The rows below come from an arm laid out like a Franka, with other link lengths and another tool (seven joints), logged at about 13 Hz.
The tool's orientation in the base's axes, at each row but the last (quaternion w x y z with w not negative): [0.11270 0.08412 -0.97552 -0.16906]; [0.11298 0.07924 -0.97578 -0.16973]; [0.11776 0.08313 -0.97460 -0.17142]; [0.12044 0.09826 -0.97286 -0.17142]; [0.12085 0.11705 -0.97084 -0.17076]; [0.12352 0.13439 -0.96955 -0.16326]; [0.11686 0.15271 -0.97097 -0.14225]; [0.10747 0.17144 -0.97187 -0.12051]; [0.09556 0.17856 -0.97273 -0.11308]
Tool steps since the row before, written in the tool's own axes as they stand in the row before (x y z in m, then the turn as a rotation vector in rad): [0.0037 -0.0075 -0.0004 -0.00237 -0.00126 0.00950]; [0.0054 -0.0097 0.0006 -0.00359 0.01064 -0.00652]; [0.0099 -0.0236 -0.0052 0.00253 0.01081 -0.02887]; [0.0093 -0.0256 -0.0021 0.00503 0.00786 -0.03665]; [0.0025 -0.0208 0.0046 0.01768 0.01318 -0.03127]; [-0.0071 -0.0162 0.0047 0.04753 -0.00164 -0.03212]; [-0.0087 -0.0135 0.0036 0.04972 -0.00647 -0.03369]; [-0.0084 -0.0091 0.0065 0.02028 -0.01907 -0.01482]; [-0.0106 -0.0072 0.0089 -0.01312 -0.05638 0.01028]
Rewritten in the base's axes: [-0.0025 -0.0078 -0.0015 0.00008 0.00226 -0.00961]; [-0.0042 -0.0099 -0.0029 0.00383 0.00854 0.00900]; [-0.0053 -0.0255 -0.0016 0.00371 0.00043 0.03070]; [-0.0045 -0.0264 -0.0054 0.00386 -0.00528 0.03725]; [0.0002 -0.0183 -0.0112 -0.01054 -0.00218 0.03672]; [0.0089 -0.0113 -0.0114 -0.03490 -0.02490 0.03815]; [0.0106 -0.0086 -0.0092 -0.03523 -0.03041 0.03851]; [0.0089 -0.0040 -0.0100 -0.00905 -0.02760 0.01228]; [0.0101 -0.0010 -0.0119 0.02808 -0.04459 -0.02607]
